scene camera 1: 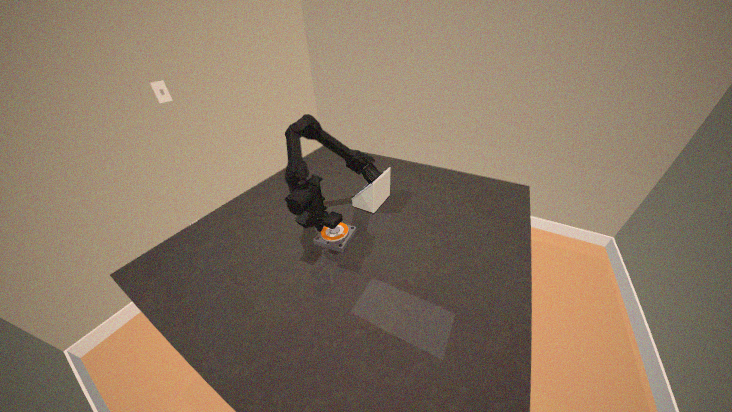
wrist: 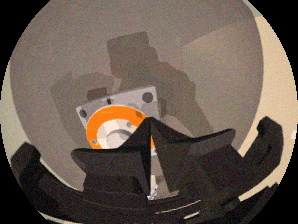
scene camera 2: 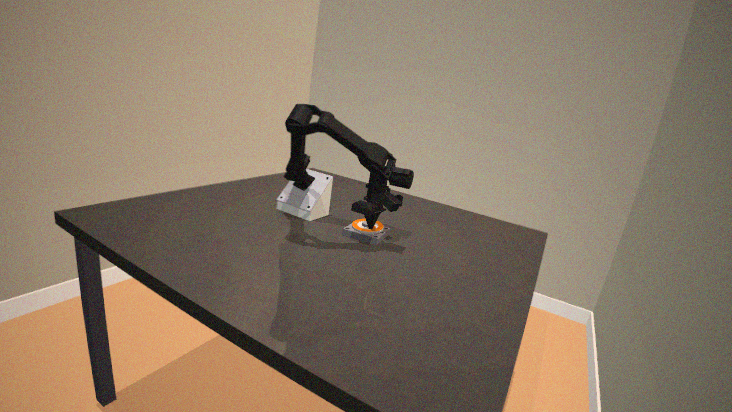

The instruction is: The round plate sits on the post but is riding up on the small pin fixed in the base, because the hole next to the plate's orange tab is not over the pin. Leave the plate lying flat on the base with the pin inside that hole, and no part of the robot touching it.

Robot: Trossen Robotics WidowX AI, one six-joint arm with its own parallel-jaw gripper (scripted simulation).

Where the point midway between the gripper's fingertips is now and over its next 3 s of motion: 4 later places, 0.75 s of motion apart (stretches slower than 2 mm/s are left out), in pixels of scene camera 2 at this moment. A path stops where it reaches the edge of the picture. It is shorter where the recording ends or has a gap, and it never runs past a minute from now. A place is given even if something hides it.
The gripper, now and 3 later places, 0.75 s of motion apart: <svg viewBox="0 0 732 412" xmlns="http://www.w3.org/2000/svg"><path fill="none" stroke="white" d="M370 228L377 227L380 226L382 217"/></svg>
